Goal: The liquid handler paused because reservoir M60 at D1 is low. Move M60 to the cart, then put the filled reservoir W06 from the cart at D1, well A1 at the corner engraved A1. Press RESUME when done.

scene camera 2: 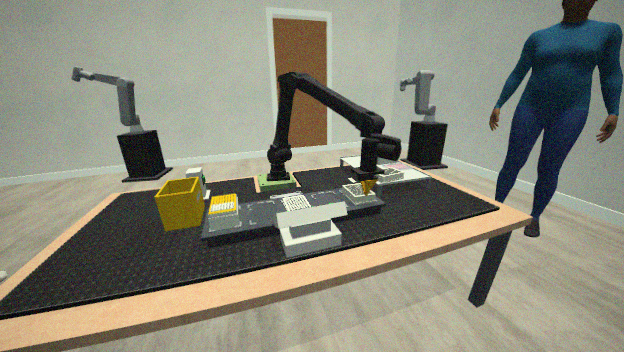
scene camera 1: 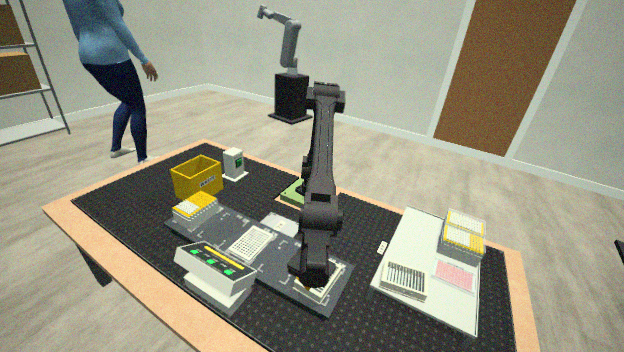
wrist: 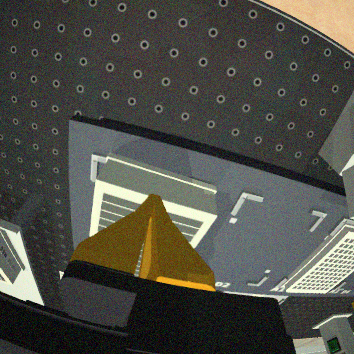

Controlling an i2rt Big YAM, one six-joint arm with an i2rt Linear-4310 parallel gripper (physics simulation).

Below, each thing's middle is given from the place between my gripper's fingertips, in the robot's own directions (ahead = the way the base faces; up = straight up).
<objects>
I see my gripper 20 mm past the white well plate (scene camera 1: 247, 247), 250 mm to the left of it and 30 mm above it. The rest, counted from my hand: yellow bin (scene camera 2: 180, 202) (100 mm behind, 680 mm to the right, 20 mm below); then cart tray (scene camera 1: 414, 244) (370 mm behind, 230 mm to the left, 30 mm below); then pink plate (scene camera 1: 464, 280) (330 mm behind, 300 mm to the left, 20 mm below).
</objects>
